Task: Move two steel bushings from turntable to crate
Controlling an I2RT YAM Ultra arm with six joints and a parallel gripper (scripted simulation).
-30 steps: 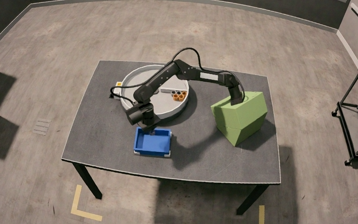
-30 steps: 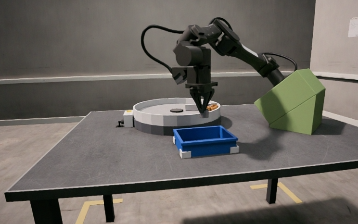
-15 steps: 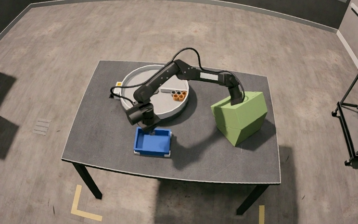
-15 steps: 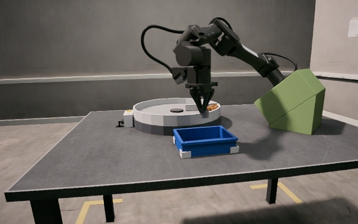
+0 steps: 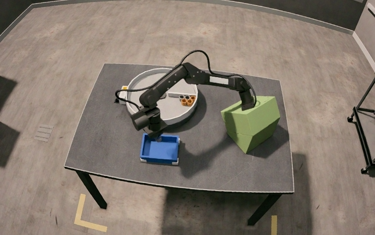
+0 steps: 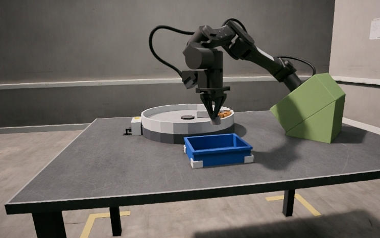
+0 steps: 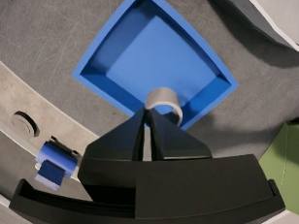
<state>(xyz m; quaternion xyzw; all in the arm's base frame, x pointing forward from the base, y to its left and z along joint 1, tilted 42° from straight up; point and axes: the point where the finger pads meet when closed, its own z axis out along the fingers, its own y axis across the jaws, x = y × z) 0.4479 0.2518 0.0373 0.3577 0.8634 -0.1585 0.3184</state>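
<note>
My hand is 11 cm above the blue crate, 1 cm to the left of it and 1 cm past it. From my hand the other things lie so: round turntable: 36 cm to the right, 8 cm below, 1 cm behind.
</note>
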